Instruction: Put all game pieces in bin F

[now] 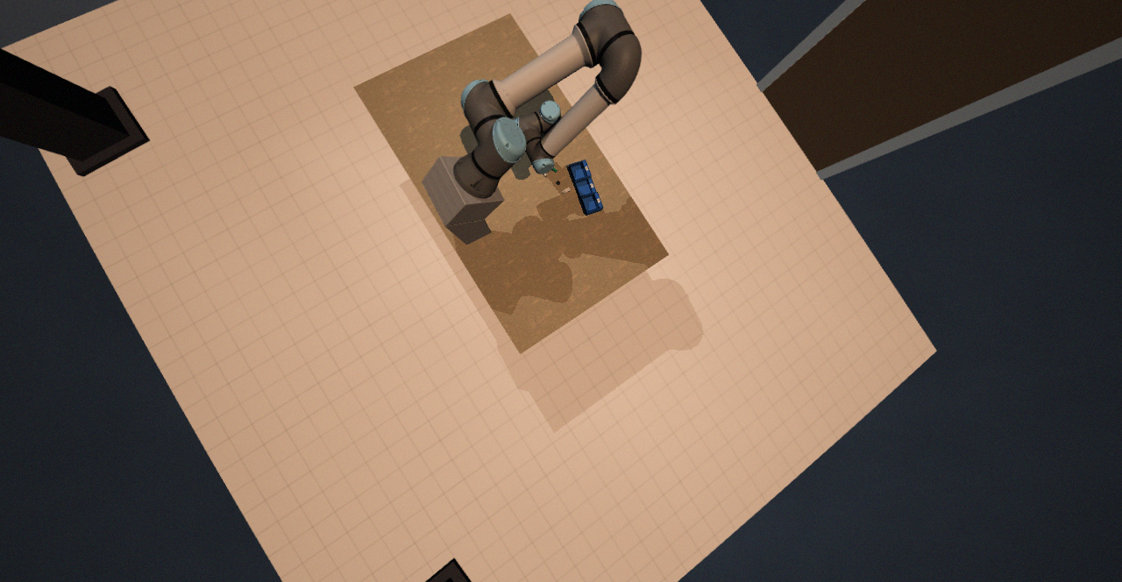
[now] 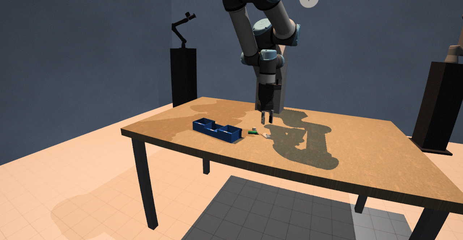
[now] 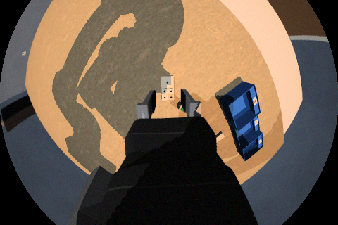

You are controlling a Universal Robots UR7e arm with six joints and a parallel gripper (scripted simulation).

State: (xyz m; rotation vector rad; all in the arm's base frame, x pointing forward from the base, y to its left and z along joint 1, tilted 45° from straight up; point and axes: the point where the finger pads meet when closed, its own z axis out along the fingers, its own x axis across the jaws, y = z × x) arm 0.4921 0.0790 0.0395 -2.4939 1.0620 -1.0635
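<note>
My hand is 80 mm above the pale domino-like tile. Also, from my hand: green cylinder (10 mm behind, 70 mm to the right, 80 mm below); then black piece (30 mm behind, 140 mm to the right, 80 mm below); then pale cube (60 mm behind, 70 mm to the right, 80 mm below).
</note>
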